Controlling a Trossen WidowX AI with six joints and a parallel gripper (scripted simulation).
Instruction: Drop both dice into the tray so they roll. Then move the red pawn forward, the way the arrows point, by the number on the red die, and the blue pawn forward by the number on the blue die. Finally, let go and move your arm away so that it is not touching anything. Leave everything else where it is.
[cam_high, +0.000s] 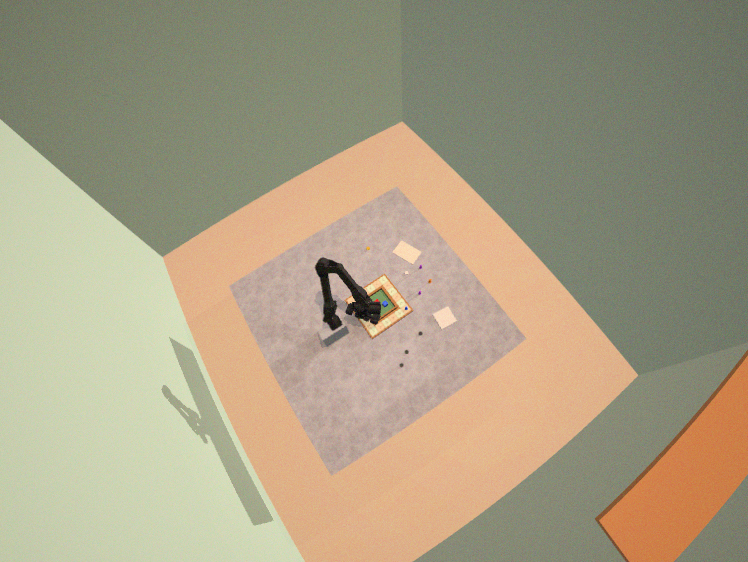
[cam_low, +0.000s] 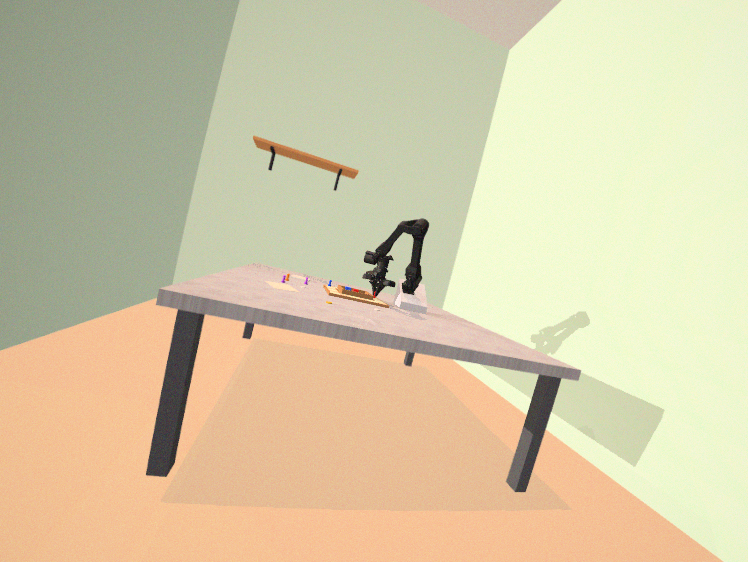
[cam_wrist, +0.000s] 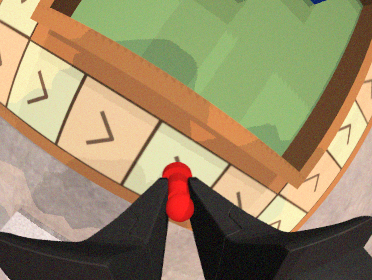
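Right now the red pawn is 1 cm above my gripper tip. From my gripper tip the other things lie so: orange pawn (44 cm ahead, 4 cm to the right, 1 cm below); blue pawn (23 cm ahead, 9 cm to the right); green tray (11 cm ahead, 2 cm to the left, 2 cm below).
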